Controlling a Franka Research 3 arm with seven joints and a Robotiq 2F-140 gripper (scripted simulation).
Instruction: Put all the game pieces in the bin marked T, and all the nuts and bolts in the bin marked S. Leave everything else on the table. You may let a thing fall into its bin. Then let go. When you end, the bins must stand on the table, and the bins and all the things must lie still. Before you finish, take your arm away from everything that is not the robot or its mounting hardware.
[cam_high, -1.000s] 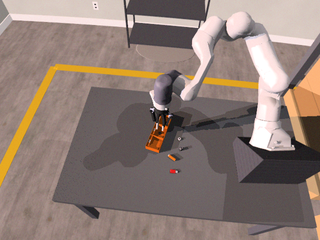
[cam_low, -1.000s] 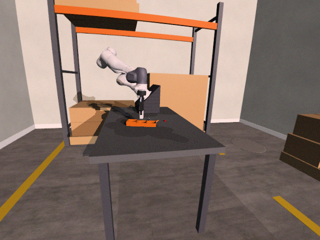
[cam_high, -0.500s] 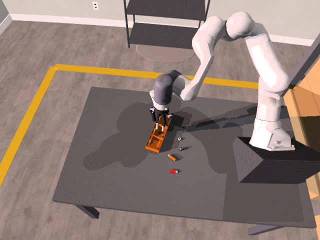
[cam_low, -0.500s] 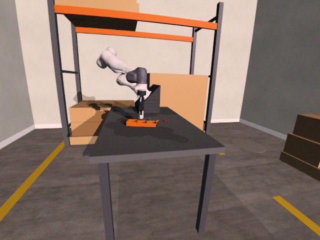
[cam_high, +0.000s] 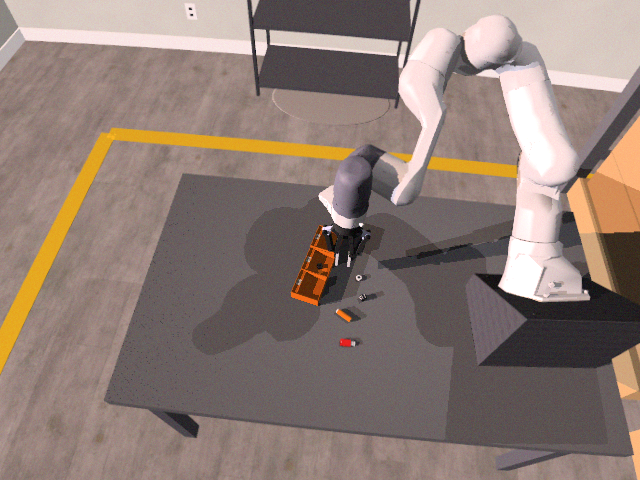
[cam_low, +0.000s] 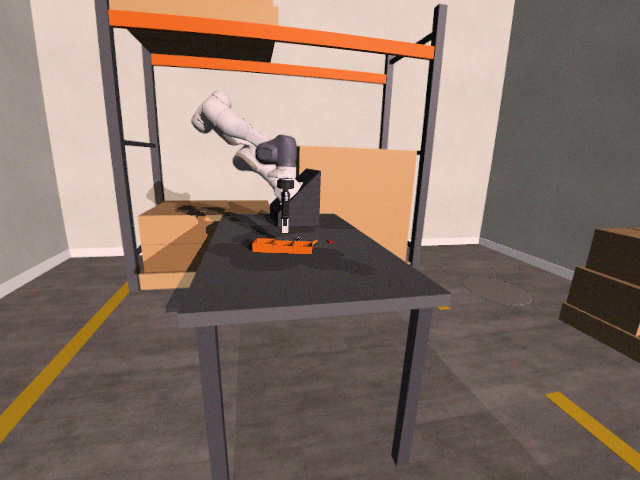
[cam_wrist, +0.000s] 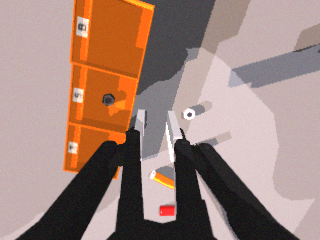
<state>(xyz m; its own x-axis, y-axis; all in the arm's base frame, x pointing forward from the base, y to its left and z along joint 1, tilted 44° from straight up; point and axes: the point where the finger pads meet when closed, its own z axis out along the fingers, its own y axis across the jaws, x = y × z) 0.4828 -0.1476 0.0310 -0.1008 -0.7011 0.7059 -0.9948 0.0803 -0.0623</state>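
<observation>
My gripper is now 9 cm above the grey nut, 6 cm past it and 2 cm to the right of it. From my hand the other things lie so: orange bin tray: 8 cm below, 7 cm ahead, 2 cm to the right; then black die: 9 cm below, 8 cm to the left, 7 cm behind; then dark nut: 9 cm below, 7 cm ahead, 2 cm to the right.
</observation>
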